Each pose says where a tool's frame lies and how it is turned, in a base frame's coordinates. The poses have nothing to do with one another.
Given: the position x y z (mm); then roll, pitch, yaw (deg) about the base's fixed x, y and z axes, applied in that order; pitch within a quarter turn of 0, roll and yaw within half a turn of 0.
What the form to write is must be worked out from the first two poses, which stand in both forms.
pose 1, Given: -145.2 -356.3 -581.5 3.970 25.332 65.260
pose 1, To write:
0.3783 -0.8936 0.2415 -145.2
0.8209 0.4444 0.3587 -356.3
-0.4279 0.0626 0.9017 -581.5
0 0 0 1

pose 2, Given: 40.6 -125.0 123.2 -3.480 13.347 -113.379
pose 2, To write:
-0.3861 0.9218 -0.0357 40.6
-0.8931 -0.3832 -0.2356 -125.0
-0.2308 -0.0591 0.9712 123.2
0 0 0 1

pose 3, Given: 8.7 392.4 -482.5 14.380 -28.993 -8.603
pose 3, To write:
0.8648 0.0259 -0.5014 8.7
-0.1308 0.9758 -0.1753 392.4
0.4847 0.2172 0.8473 -482.5
0 0 0 1

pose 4, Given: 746.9 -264.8 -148.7 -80.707 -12.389 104.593
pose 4, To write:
-0.2461 -0.2096 -0.9463 746.9
0.9452 0.1642 -0.2822 -264.8
0.2145 -0.9639 0.1577 -148.7
0 0 0 1

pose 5, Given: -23.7 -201.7 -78.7 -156.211 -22.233 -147.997
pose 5, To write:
-0.7850 -0.6144 -0.0798 -23.7
-0.4906 0.6951 -0.5256 -201.7
0.3784 -0.3734 -0.8470 -78.7
0 0 0 1

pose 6, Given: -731.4 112.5 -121.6 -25.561 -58.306 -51.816
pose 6, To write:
0.3248 0.9361 -0.1354 -731.4
-0.4130 0.2691 0.8701 112.5
0.8509 -0.2267 0.4740 -121.6
0 0 0 1

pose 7, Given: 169.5 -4.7 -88.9 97.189 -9.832 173.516
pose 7, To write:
-0.9790 0.1825 0.0908 169.5
0.1113 0.1052 0.9882 -4.7
0.1708 0.9776 -0.1233 -88.9
0 0 0 1

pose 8, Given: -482.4 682.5 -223.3 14.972 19.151 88.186
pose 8, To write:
0.0299 -0.9629 0.2682 -482.4
0.9442 0.1153 0.3086 682.5
-0.3281 0.2440 0.9126 -223.3
0 0 0 1

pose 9, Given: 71.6 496.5 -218.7 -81.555 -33.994 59.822
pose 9, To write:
0.4168 0.1511 -0.8964 71.6
0.7167 0.5519 0.4263 496.5
0.5591 -0.8201 0.1218 -218.7
0 0 0 1

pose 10, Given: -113.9 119.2 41.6 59.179 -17.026 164.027
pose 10, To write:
-0.9193 0.1008 0.3805 -113.9
0.2631 -0.5618 0.7843 119.2
0.2928 0.8211 0.4899 41.6
0 0 0 1

